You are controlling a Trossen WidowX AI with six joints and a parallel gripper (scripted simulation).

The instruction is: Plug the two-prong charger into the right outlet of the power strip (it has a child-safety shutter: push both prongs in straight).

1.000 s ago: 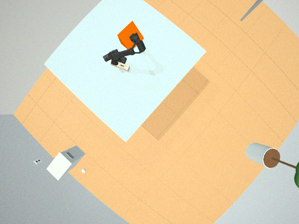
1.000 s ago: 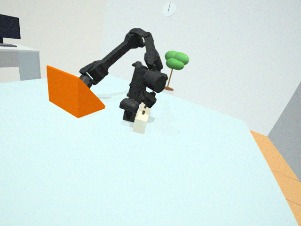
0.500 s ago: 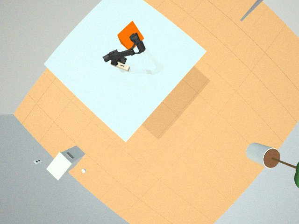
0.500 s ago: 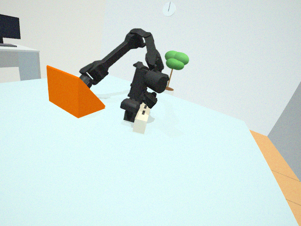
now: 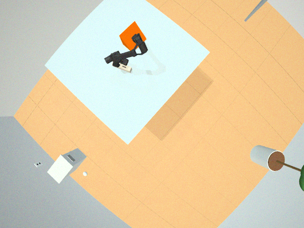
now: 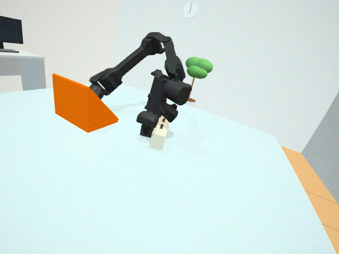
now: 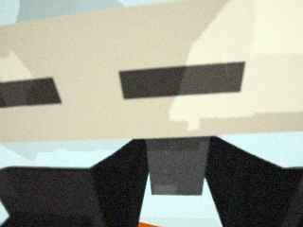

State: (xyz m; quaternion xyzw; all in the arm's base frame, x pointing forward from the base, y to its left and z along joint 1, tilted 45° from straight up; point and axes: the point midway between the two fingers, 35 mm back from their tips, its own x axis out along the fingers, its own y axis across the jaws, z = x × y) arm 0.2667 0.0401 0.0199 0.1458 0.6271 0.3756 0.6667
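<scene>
Right now the black two-prong charger is 20 mm ahead of my gripper tip, 10 mm to the left of it and 10 mm above it.
</scene>
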